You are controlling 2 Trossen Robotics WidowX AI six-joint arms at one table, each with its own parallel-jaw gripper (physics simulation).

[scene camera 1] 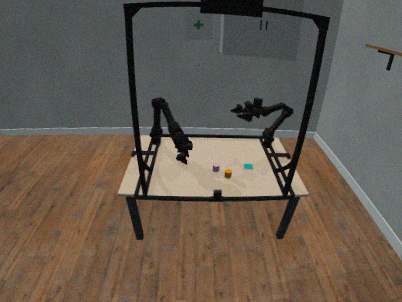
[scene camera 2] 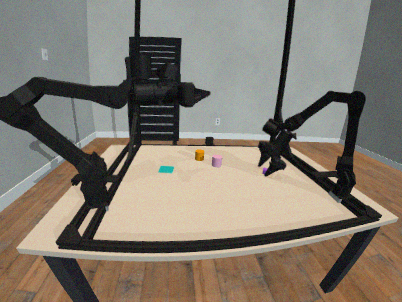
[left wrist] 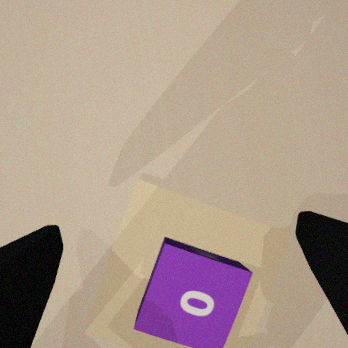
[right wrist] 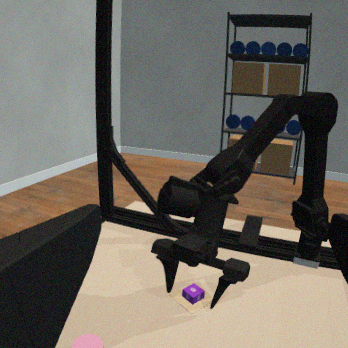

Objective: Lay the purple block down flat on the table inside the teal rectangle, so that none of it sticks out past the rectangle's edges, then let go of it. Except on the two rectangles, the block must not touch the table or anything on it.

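Where they show: left gripper, fingertip midpoint: (scene camera 1: 187, 160) (scene camera 2: 261, 171) (left wrist: 180, 231) (right wrist: 189, 299); right gripper, fingertip midpoint: (scene camera 1: 233, 113) (scene camera 2: 202, 92) (right wrist: 218, 221); left arm's base at its link origin: (scene camera 1: 156, 142) (scene camera 2: 340, 194) (right wrist: 306, 252); right arm's base at its link origin: (scene camera 1: 267, 145) (scene camera 2: 97, 201).
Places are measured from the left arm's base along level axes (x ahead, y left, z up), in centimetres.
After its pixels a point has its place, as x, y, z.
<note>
The purple block (scene camera 2: 265, 171) {26.5, -19.8, -0.4} (left wrist: 195, 280) {26.3, -21.1, 0.0} (right wrist: 193, 293) {26.6, -20.4, 0.0} lies flat, marked "0" on top, on a pale yellow rectangle (left wrist: 200, 224) {28.0, -21.6, -1.8} (right wrist: 192, 308) {28.7, -19.6, -1.8}. In scene camera 1 it does not show. My left gripper (scene camera 1: 183, 160) {27.9, -20.7, -0.7} (scene camera 2: 263, 169) {27.9, -20.7, -0.7} (left wrist: 180, 231) {27.9, -20.7, -0.7} (right wrist: 189, 299) {27.9, -20.7, -0.7} is open and points down at the block, one finger to each side with gaps; nothing is between the fingers. The teal rectangle (scene camera 1: 248, 166) {71.5, -21.3, -1.8} (scene camera 2: 166, 169) {71.3, -21.2, -1.8} lies on the table, at the right in scene camera 1. My right gripper (scene camera 1: 236, 113) {57.8, -8.1, 32.5} (scene camera 2: 208, 93) {57.8, -8.1, 32.5} is open and empty, high above the table.
A pink cylinder (scene camera 1: 216, 168) {48.5, -30.2, 1.1} (scene camera 2: 217, 161) {48.3, -25.6, 1.1} (right wrist: 87, 342) {47.8, -28.2, 2.6} and an orange cylinder (scene camera 1: 228, 173) {56.4, -36.1, 2.1} (scene camera 2: 199, 155) {56.5, -31.9, 1.1} stand upright on the table between the block and the teal rectangle. A black frame (scene camera 1: 215, 199) (scene camera 2: 200, 245) {57.4, 20.2, 0.1} runs around the table, with tall posts (scene camera 1: 133, 100) {7.5, -60.5, 58.3} (right wrist: 104, 110) {7.2, -57.8, 31.9}.
</note>
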